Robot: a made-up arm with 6 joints.
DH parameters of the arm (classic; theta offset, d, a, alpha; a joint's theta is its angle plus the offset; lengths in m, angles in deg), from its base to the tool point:
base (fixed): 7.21 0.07 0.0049 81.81
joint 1: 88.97 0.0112 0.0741 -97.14
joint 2: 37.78 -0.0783 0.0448 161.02
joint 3: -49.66 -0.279 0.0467 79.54
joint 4: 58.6 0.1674 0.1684 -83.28
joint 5: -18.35 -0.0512 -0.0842 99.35
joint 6: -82.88 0 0.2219 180
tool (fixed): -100.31 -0.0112 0 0
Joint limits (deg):
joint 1: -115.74..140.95
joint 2: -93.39..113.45
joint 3: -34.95..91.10
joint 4: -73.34..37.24
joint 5: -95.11..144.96
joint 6: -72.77..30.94
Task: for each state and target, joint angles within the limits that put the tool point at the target. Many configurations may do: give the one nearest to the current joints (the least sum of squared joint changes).
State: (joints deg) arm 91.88 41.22 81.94 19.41 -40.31 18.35
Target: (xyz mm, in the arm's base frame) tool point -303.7 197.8 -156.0
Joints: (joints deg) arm 107.18 26.47 91.10 17.45 -39.50 2.83
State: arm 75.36 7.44 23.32 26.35 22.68 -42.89
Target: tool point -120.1 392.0 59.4
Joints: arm 65.96 -1.50 24.14 37.24 34.24 -27.48
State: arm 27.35 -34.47 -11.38 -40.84 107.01 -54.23
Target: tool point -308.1 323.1 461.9
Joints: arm 30.35 -75.25 15.25 -7.53 103.98 -25.20
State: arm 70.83 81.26 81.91 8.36 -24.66 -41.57
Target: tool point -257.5 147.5 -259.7
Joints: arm 42.48 77.36 91.10 -39.18 -33.57 -26.25
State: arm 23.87 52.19 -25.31 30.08 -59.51 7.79
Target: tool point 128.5 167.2 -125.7
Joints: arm 13.94 42.77 -16.44 32.14 -55.42 -6.30
